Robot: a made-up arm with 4 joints. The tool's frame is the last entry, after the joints. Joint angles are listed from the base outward.
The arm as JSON. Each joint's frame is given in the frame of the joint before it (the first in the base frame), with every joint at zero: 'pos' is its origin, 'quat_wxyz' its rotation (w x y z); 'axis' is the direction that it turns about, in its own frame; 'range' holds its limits. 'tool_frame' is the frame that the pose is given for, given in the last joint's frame.
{
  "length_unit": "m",
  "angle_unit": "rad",
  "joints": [
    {
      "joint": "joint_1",
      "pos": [
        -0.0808,
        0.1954,
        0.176
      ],
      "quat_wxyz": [
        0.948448,
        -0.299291,
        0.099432,
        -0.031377
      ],
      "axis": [
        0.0,
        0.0,
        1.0
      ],
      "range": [
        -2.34,
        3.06
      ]
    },
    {
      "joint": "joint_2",
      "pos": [
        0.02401,
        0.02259,
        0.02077
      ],
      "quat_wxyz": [
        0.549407,
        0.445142,
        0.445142,
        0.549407
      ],
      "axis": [
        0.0,
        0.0,
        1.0
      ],
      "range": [
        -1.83,
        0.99
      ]
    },
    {
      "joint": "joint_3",
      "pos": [
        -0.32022,
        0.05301,
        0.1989
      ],
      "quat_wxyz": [
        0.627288,
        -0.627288,
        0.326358,
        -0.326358
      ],
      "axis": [
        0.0,
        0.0,
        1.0
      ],
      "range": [
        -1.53,
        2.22
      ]
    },
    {
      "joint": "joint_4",
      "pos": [
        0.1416,
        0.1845,
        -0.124
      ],
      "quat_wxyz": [
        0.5,
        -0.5,
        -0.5,
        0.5
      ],
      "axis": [
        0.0,
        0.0,
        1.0
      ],
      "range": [
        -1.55,
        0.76
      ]
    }
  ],
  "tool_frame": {
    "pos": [
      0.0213,
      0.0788,
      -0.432
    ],
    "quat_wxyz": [
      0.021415,
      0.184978,
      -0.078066,
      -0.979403
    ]
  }
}
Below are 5 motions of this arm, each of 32 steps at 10 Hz.
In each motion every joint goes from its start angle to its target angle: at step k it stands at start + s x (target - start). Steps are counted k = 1, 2, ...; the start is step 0. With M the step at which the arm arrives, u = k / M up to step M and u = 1 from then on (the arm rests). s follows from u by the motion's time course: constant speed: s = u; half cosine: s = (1 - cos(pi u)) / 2; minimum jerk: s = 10 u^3 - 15 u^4 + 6 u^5.
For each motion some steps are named. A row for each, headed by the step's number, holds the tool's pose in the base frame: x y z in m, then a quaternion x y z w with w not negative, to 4 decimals.
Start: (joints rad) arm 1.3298 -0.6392 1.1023 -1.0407
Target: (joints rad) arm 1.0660 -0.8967 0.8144 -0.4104
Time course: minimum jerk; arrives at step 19
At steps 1, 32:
1: 0.1761 -0.1740 0.5431 -0.5742 0.4288 -0.0437 0.6961
32: 0.0798 -0.2051 0.4926 -0.4784 0.4627 0.0786 0.7422

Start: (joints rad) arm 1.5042 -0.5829 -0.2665 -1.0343
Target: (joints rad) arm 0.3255 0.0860 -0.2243 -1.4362
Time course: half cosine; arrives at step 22
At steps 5, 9, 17, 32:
5: 0.1735 0.0499 -0.2679 0.0153 0.2899 0.0826 0.9534
9: 0.1198 -0.0190 -0.2609 0.0561 0.2691 -0.1033 0.9559
17: 0.0122 -0.0465 -0.2713 0.2016 0.1804 -0.4576 0.8470
32: 0.0017 -0.0346 -0.2776 0.2446 0.1535 -0.5234 0.8017

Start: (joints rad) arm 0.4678 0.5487 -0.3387 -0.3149
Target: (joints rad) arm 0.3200 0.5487 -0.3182 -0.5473
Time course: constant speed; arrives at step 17
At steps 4, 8, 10, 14, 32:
4: -0.0005 0.1678 -0.4190 0.4044 0.2244 -0.0186 0.8864
8: 0.0037 0.1618 -0.4149 0.4069 0.2182 -0.0535 0.8854
10: 0.0057 0.1589 -0.4128 0.4082 0.2149 -0.0709 0.8844
14: 0.0097 0.1532 -0.4085 0.4111 0.2081 -0.1056 0.8812
32: 0.0126 0.1492 -0.4051 0.4134 0.2027 -0.1315 0.8779

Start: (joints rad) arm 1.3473 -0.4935 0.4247 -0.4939
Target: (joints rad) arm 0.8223 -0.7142 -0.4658 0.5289
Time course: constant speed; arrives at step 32
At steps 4, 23, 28, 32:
4: 0.1779 -0.1865 0.0045 -0.2209 0.4735 0.3267 0.7876
23: 0.3336 -0.0704 -0.1163 -0.1740 0.2478 0.5344 0.7892
28: 0.3999 -0.0375 -0.1099 -0.1996 0.1795 0.5829 0.7669
32: 0.4551 -0.0121 -0.0920 -0.2306 0.1264 0.6173 0.7415

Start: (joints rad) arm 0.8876 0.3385 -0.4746 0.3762
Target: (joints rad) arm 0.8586 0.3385 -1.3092 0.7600
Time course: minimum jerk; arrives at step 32
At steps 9, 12, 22, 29, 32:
9: 0.1049 0.2586 -0.4711 0.2985 0.1430 0.4779 0.8137
12: 0.1672 0.2956 -0.4762 0.2928 0.0804 0.4855 0.8198
22: 0.4339 0.3930 -0.4249 0.2304 -0.1661 0.4924 0.8227
29: 0.5169 0.4048 -0.3859 0.1985 -0.2402 0.4859 0.8166
32: 0.5202 0.4051 -0.3841 0.1971 -0.2432 0.4855 0.8163

